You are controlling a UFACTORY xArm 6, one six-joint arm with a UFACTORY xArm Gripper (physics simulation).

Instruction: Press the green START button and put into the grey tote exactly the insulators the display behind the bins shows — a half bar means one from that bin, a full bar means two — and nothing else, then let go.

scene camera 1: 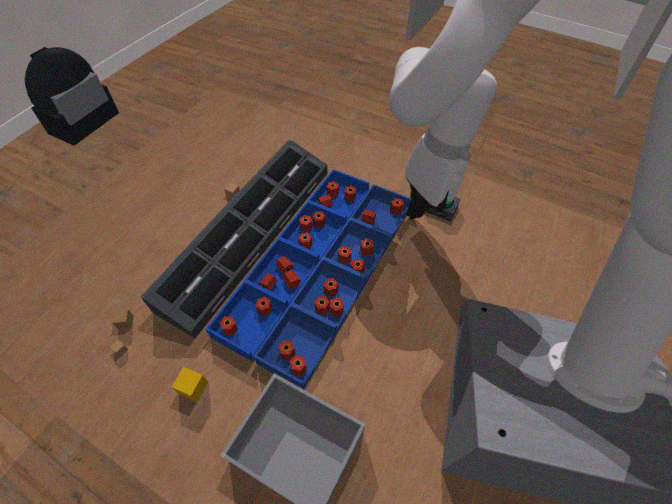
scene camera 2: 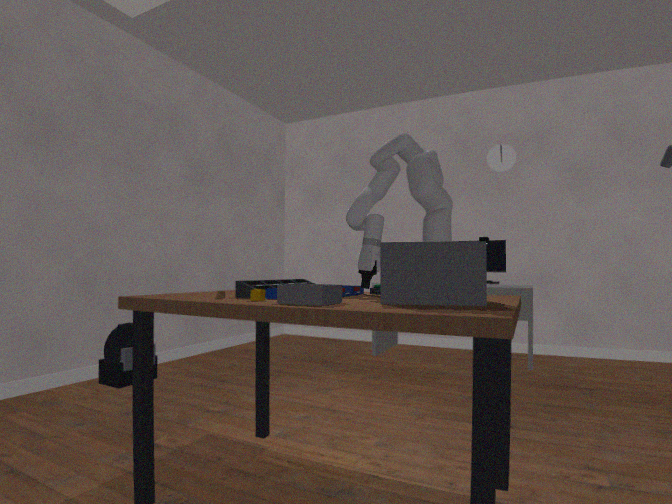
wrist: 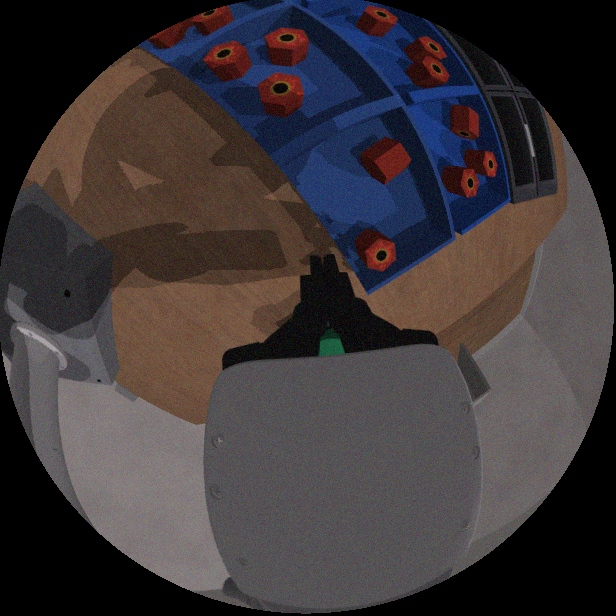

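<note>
My gripper (scene camera 1: 416,211) is shut and empty, its fingertips together in the wrist view (wrist: 324,263). It hangs low beside the far end of the blue bins (scene camera 1: 320,265), next to the green START button (scene camera 1: 448,202). The button shows as a green spot under the fingers in the wrist view (wrist: 329,343). Red insulators (scene camera 1: 328,295) lie in every bin, one to three each. The dark display (scene camera 1: 238,233) stands behind the bins, with thin pale bars in it. The grey tote (scene camera 1: 295,442) stands empty at the near end of the bins.
A yellow cube (scene camera 1: 189,383) and small brown blocks (scene camera 1: 122,330) lie left of the tote. The arm's grey base (scene camera 1: 537,401) stands on the right. A black device (scene camera 1: 67,97) is at the far left.
</note>
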